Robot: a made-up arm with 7 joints. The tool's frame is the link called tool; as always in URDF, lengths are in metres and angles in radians.
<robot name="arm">
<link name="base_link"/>
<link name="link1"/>
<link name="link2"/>
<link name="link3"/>
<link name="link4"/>
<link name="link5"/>
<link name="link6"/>
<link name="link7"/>
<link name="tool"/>
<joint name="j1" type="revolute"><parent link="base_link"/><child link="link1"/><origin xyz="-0.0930 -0.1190 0.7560" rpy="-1.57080 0.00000 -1.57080"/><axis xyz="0 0 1"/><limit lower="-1.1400" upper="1.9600" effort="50" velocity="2.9"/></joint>
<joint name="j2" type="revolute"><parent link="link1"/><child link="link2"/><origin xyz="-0.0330 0.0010 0.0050" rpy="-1.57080 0.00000 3.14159"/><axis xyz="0 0 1"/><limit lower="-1.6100" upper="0.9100" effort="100" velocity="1.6"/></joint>
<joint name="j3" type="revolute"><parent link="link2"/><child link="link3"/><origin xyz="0.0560 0.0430 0.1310" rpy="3.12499 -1.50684 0.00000"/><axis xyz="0 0 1"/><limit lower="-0.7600" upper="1.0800" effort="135" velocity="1.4"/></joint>
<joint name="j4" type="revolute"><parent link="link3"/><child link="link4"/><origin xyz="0.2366 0.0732 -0.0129" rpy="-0.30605 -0.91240 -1.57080"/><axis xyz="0 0 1"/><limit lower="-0.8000" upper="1.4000" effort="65" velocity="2.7"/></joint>
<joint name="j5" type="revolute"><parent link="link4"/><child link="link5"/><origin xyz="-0.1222 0.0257 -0.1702" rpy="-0.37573 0.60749 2.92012"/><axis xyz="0 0 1"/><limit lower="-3.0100" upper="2.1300" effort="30" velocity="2.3"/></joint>
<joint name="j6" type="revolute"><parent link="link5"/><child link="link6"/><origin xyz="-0.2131 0.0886 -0.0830" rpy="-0.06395 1.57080 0.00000"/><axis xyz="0 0 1"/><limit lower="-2.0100" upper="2.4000" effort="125" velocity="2.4"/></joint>
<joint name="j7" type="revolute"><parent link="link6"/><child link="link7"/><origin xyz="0.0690 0.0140 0.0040" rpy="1.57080 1.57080 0.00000"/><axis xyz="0 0 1"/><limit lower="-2.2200" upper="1.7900" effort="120" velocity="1.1"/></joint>
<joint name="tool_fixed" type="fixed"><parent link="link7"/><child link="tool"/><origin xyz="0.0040 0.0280 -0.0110" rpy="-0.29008 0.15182 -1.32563"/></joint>
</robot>
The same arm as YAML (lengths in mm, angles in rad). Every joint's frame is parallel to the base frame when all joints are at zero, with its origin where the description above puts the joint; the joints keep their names.
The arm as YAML. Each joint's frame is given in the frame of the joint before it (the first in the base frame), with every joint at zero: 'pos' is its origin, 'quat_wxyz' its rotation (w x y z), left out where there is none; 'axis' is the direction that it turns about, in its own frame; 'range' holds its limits. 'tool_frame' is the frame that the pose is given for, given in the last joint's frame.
length_unit: mm
angle_unit: rad
joints:
  - joint: j1
    pos: [-93.0, -119.0, 756.0]
    axis: "+x"
    range: [-1.14, 1.96]
  - joint: j2
    pos: [5.0, 33.0, -1.0]
    axis: "+z"
    range: [-1.61, 0.91]
  - joint: j3
    pos: [-43.0, 56.0, 131.0]
    axis: [0.0166, 0.997818, -0.063901]
    range: [-0.76, 1.08]
  - joint: j4
    pos: [73.0, 1.0, 237.0]
    axis: [0.763802, 0.588901, 0.264201]
    range: [-0.8, 1.4]
  - joint: j5
    pos: [-63.0, -201.0, -14.0]
    axis: "+x"
    range: [-3.01, 2.13]
  - joint: j6
    pos: [-83.0, 207.0, -102.0]
    axis: "-y"
    range: [-2.01, 2.4]
  - joint: j7
    pos: [-69.0, -4.0, -14.0]
    axis: "+z"
    range: [-2.22, 1.79]
tool_frame:
  pos: [-28.0, 4.0, -11.0]
  quat_wxyz: [0.977906, -0.152215, 0.056858, 0.131521]

